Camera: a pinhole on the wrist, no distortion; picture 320 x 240 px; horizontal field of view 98.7 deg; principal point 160.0 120.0 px. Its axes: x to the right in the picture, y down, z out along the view. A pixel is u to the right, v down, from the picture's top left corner.
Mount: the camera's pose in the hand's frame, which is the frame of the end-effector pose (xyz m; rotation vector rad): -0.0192 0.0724 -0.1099 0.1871 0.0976 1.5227
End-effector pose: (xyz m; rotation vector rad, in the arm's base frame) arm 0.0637 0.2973 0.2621 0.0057 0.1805 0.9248
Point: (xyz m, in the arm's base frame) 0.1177 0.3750 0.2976
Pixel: 120.4 59.6
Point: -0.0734 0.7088 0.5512
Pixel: 272.0 76.3
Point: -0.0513 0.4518 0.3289
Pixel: 264.4 97.5
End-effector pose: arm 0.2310 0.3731 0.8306 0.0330 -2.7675 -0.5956
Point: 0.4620 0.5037 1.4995
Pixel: behind the camera
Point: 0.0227 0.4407 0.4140
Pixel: 123.5 121.8
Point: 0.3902 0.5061 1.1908
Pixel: behind the camera
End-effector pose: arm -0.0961 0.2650 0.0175 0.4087 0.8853 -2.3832
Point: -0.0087 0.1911 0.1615
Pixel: 139.1 194.6
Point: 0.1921 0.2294 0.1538
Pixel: outside the picture
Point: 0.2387 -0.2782 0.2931
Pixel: 243.0 186.8
